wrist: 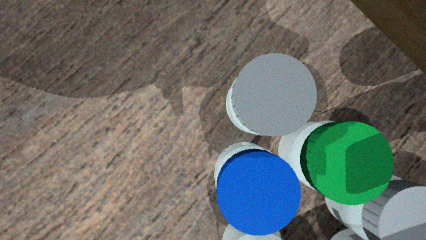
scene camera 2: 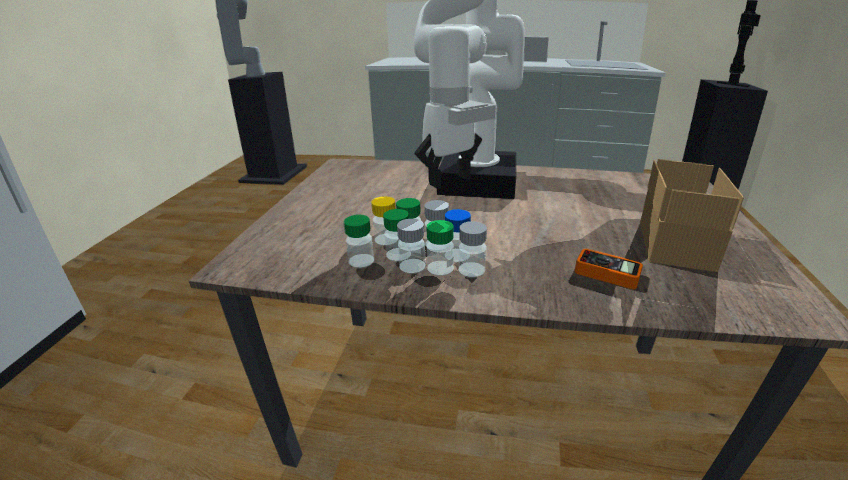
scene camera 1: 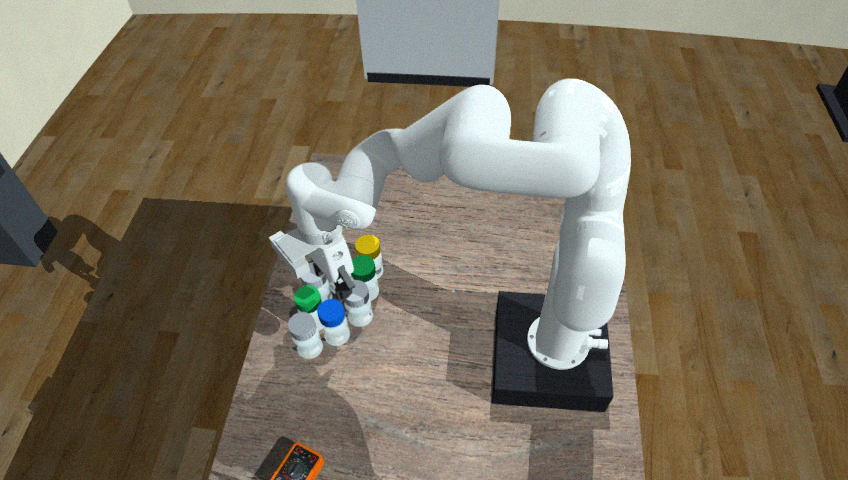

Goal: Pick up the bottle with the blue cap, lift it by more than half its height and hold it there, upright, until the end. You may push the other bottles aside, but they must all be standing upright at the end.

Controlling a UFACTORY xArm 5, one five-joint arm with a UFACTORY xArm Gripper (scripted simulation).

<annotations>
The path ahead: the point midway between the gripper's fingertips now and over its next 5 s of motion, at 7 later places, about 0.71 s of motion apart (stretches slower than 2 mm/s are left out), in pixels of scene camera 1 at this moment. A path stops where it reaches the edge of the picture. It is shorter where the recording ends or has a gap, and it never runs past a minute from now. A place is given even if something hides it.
My gripper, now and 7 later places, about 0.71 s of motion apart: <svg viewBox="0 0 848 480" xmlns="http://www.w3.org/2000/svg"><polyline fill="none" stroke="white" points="334,284 337,294 338,296 341,309 343,318 342,319 336,323 333,322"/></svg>
</annotations>
